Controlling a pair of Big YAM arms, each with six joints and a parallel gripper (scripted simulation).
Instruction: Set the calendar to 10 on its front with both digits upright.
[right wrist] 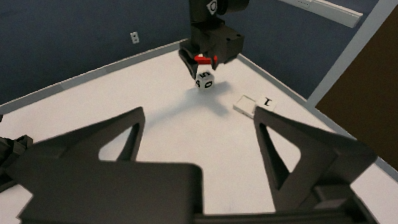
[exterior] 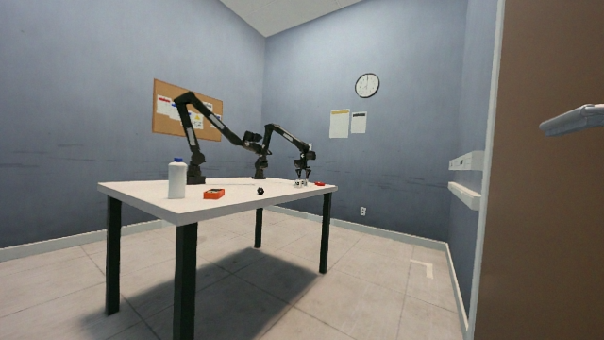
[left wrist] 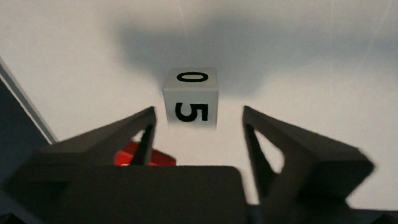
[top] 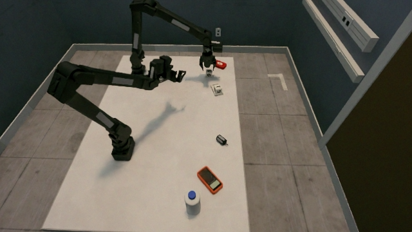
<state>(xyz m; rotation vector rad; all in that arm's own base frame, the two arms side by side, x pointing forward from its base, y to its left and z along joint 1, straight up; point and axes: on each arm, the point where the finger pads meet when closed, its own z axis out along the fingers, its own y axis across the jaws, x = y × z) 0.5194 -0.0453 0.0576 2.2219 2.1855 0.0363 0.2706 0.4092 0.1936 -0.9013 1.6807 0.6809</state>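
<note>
My left gripper is now 110 mm short of the red box, 130 mm to the right of it and 40 mm above it. Round my left hand: black object 20 mm ahead, 580 mm to the right, 40 mm below; then orange device 70 mm behind, 800 mm to the right, 40 mm below.
</note>
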